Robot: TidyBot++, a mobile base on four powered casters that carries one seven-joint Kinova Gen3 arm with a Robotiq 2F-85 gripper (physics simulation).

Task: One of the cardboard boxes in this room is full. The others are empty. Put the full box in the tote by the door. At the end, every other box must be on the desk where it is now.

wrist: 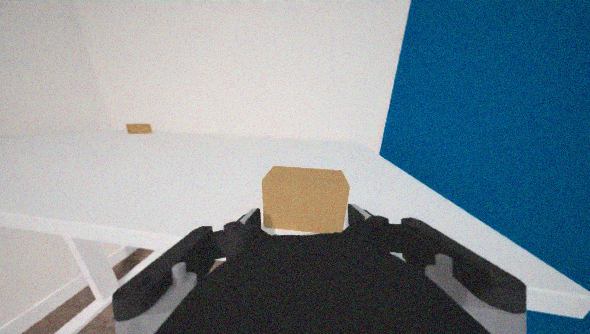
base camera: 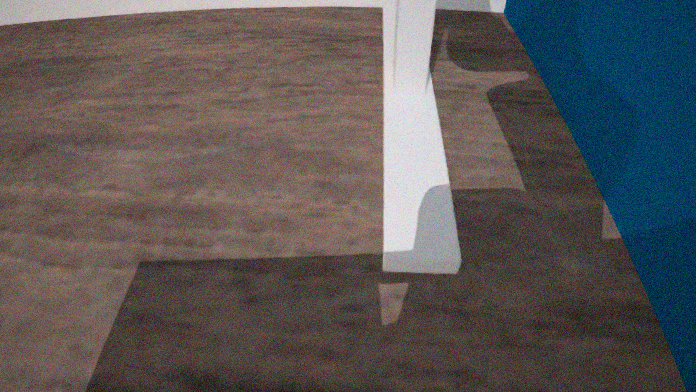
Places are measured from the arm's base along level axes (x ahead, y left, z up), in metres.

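Pixels of known places: gripper, fingertip midpoint: (wrist: 303, 216).
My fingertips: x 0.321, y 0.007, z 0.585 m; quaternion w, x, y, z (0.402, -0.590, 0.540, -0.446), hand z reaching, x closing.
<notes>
Ahead of a thing's pixels: the offset from my fingertips to its top centre. "spot": to the spot under its first point. Level surfaces: height alone.
A cardboard box @[dz +0.028, dx +0.040, dy -0.002 m] (wrist: 305, 200) stands on the white desk @[dz -0.032 m] (wrist: 200, 185) near its front edge, in the middle of the wrist view. My gripper (wrist: 303, 216) is open, with its fingertips apart to the left and right of the box's lower part as seen in the wrist view; I cannot tell how far the box is beyond them. The box's lower edge is close to the gripper's dark body in the view. A second cardboard box @[dz +0.018, dx +0.748, dy +0.915 m] (wrist: 139, 129) sits far back on the desk at the left. Whether either box is full cannot be seen. The tote does not show in these views.
A blue wall (base camera: 630, 115) (wrist: 490, 115) runs along the right side, beside the desk. A white desk leg @[spot: dz -0.957, dx +0.177, dy -0.107 m] (base camera: 412, 150) with a long foot stands on the brown wooden floor @[dz -0.982 m] (base camera: 200, 140). A pale wall (wrist: 240, 65) rises behind the desk. Dark shadows lie across the floor.
</notes>
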